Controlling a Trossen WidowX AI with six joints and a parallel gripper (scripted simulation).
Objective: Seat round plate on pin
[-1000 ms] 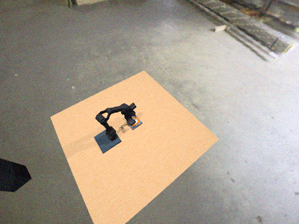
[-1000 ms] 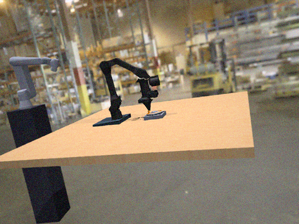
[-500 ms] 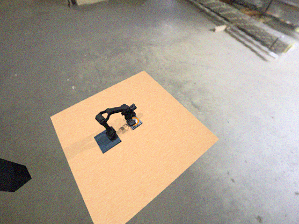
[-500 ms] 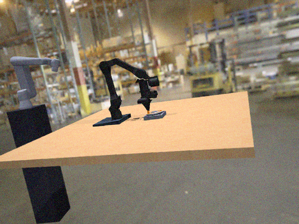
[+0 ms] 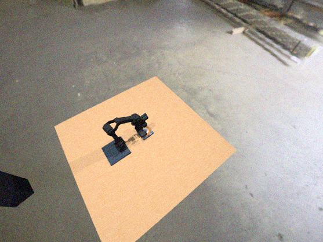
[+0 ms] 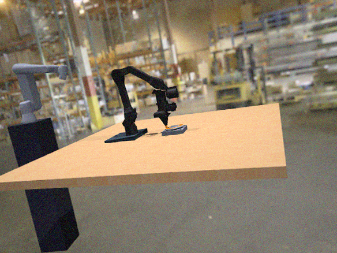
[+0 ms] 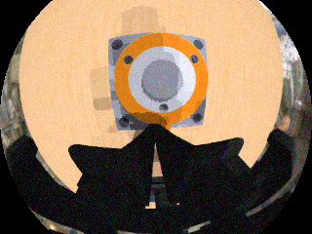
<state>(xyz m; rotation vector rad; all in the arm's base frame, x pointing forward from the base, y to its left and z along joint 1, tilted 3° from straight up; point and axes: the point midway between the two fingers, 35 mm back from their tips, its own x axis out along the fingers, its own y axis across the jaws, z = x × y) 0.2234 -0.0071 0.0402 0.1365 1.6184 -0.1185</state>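
Right now my gripper tip is 5 cm short of the base, 2 cm to the left of it and 2 cm above it. Round my gripper tip: plate (3 cm ahead, 1 cm to the right, 1 cm below).
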